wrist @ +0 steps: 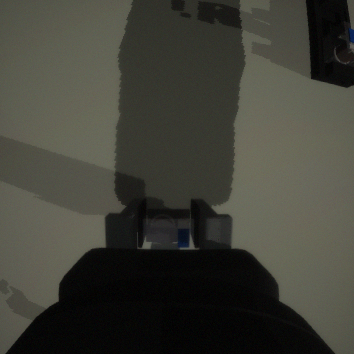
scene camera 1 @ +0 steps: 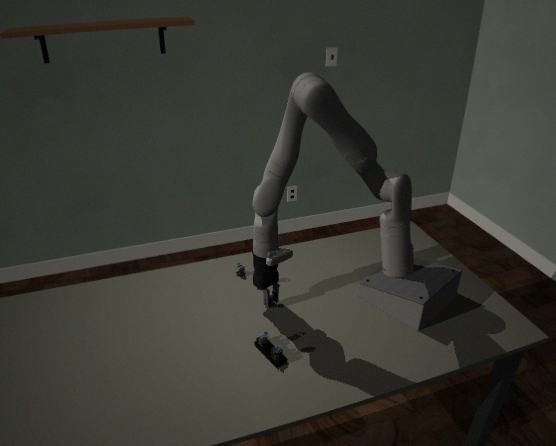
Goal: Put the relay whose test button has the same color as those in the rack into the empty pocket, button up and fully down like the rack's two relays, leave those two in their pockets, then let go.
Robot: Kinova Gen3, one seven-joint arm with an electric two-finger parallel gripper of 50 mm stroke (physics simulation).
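Observation:
The black rack lies on the table. Two relays with blue buttons, one farther back and one nearer, stand upright in it. One of them also shows in part at the right edge of the wrist view. The empty pocket cannot be made out. My gripper is shut on a grey relay with a blue button, which faces up beside the right finger. It is low over the table, behind the rack; the relay's underside is hidden. A relay with a green button stands farther back.
The grey table carries the robot's base block at the right. The arm's shadow falls across the table beside the rack. A wall shelf hangs far behind, at the upper left.

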